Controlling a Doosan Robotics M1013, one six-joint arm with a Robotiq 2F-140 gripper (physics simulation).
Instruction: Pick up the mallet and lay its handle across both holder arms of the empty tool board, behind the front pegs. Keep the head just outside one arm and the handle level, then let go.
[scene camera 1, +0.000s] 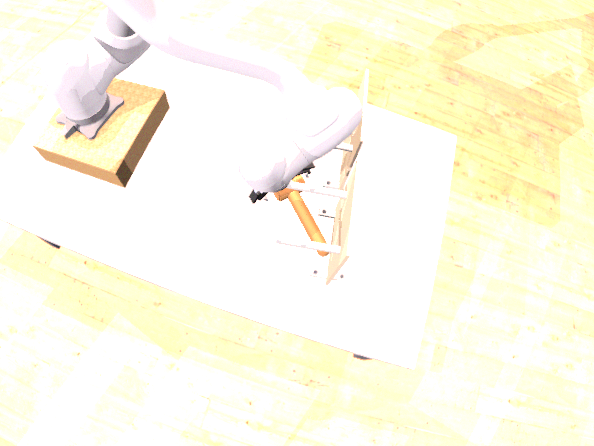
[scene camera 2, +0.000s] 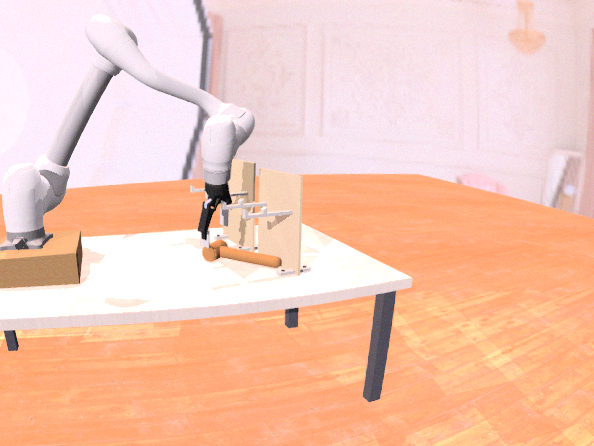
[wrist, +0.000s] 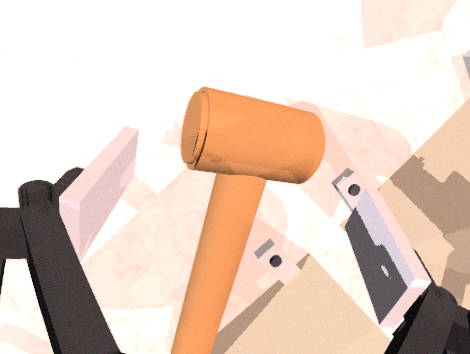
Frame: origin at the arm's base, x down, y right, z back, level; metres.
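Seen in the pictures: gripper, fingertip midpoint: (scene camera 2: 214, 235) (wrist: 248, 181); arm's base, origin of the base link: (scene camera 1: 90, 111) (scene camera 2: 26, 243).
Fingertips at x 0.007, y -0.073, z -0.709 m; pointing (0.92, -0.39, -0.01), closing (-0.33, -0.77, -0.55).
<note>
Pixels of each thing's top centre, then the offset from my fingertips to it. "pt": a spot on its surface instead.
- orange mallet, middle of its top: (wrist: 229, 284) (scene camera 1: 306, 212) (scene camera 2: 242, 246) dz -0.091, dx +0.032, dy +0.035 m
- second upright board, surface spot: (scene camera 1: 363, 107) pt dz -0.113, dx -0.229, dy -0.200 m
The orange mallet (scene camera 1: 307, 217) (scene camera 2: 250, 256) (wrist: 220, 260) lies on the white table, its handle end near the foot of the nearer tool board (scene camera 1: 348, 220) (scene camera 2: 281, 215). This upright wooden board carries two pale arms with front pegs, the lower arm in scene camera 1 (scene camera 1: 305, 245) (scene camera 2: 275, 215) and the upper one (scene camera 1: 320, 190) (scene camera 2: 252, 205); no tool shows on them. In scene camera 1 they cross over the mallet. My gripper (scene camera 1: 283, 182) (scene camera 2: 215, 230) (wrist: 248, 181) is open and points down above the mallet's head, with one finger on each side in the wrist view. Nothing is held.
A second upright board (scene camera 1: 363, 107) (scene camera 2: 246, 175) stands beyond the first, with a pale arm (scene camera 1: 344, 147) showing; the robot partly hides it. Small screwed feet (scene camera 1: 327, 212) (scene camera 2: 294, 270) stand at the boards' bases. The robot stands on a wooden block (scene camera 1: 145, 135) (scene camera 2: 40, 270).
</note>
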